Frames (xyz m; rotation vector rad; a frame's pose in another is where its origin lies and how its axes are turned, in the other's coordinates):
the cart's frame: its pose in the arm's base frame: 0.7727 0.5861 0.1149 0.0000 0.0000 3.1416
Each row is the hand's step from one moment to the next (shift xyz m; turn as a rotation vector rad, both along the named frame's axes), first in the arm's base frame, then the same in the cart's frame.
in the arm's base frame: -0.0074 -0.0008 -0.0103 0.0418 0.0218 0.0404
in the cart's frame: 0.0074 0.0008 -0.0103 -0.0418 -0.0218 0.0404
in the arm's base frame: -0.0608 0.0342 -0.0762 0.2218 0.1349 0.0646
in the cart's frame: 0.0608 -0.0342 -0.0762 -0.2218 -0.1349 0.0646
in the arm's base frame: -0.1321 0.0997 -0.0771 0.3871 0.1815 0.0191
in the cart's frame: 0.1321 -0.0997 -0.0771 -0.3871 -0.1815 0.0191
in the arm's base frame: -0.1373 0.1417 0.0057 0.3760 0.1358 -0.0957
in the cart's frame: 0.1373 -0.1417 0.0057 -0.3760 -0.1358 -0.0957
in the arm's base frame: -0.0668 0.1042 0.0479 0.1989 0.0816 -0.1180
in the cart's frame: 0.0668 -0.1042 0.0479 -0.1989 -0.0816 -0.1180
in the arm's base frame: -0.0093 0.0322 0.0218 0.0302 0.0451 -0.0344
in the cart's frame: 0.0093 -0.0322 0.0218 -0.0302 -0.0451 -0.0344
